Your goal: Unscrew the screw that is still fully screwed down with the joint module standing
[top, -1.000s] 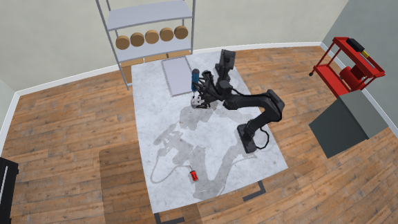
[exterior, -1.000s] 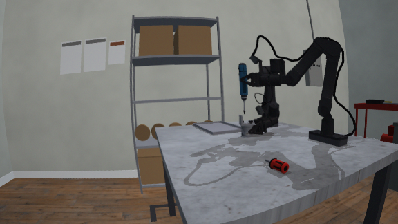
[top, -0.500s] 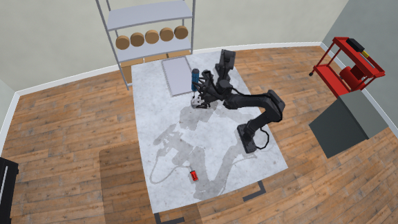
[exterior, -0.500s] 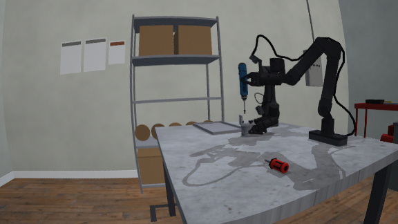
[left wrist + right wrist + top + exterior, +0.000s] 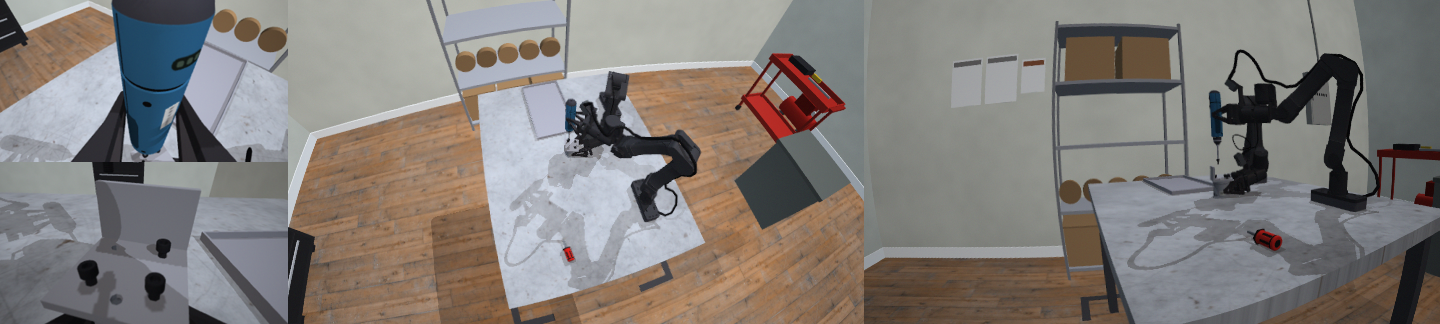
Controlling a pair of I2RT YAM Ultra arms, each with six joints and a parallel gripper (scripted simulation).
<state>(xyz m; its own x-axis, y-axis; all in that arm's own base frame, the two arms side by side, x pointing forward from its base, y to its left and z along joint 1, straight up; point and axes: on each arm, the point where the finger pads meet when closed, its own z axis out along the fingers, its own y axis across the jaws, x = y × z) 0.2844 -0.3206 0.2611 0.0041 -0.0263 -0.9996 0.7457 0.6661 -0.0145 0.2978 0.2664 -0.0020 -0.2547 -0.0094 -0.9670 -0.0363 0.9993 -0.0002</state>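
Now: the joint module right at my right hand. From my right hand the other things lie so: screw: 100 mm above, 20 mm ahead, 10 mm to the left; grey bracket: 50 mm above; bit: 130 mm above, 20 mm ahead, 10 mm to the left.
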